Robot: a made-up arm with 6 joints. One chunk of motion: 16 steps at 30 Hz.
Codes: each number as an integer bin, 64 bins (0 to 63) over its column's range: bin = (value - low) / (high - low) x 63, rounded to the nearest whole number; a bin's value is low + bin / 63 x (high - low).
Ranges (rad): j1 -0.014..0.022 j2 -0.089..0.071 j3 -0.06..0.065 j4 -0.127..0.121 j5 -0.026..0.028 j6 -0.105..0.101
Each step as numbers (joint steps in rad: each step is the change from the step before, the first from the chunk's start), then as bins.
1 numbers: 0.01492 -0.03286 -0.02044 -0.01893 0.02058 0.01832
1 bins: 51 22 20 27 54 38
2 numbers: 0.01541 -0.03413 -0.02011 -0.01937 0.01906 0.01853
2 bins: 51 22 20 27 53 38
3 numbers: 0.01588 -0.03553 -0.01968 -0.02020 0.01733 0.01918
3 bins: 52 21 20 27 51 38
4 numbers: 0.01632 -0.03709 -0.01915 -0.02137 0.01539 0.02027
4 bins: 53 20 21 27 48 38
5 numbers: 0.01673 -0.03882 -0.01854 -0.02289 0.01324 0.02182
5 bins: 54 20 21 26 46 39
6 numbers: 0.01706 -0.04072 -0.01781 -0.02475 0.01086 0.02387
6 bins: 54 19 21 26 43 39
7 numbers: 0.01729 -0.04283 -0.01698 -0.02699 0.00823 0.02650
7 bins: 55 18 22 25 40 40
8 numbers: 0.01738 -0.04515 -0.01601 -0.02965 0.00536 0.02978
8 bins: 55 17 22 25 37 41
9 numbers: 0.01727 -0.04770 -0.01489 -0.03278 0.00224 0.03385
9 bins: 55 16 23 24 33 42
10 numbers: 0.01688 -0.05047 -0.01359 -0.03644 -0.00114 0.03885
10 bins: 54 15 23 23 29 44
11 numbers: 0.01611 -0.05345 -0.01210 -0.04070 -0.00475 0.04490
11 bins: 53 14 24 22 25 46
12 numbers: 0.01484 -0.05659 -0.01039 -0.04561 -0.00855 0.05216
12 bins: 50 13 25 21 20 48
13 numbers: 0.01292 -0.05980 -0.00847 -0.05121 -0.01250 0.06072
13 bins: 47 11 26 19 16 51
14 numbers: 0.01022 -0.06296 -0.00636 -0.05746 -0.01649 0.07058
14 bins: 42 10 27 18 11 54
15 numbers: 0.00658 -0.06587 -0.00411 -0.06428 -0.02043 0.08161
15 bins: 36 9 28 16 6 57
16 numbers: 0.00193 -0.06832 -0.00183 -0.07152 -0.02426 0.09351
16 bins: 28 8 29 14 2 61
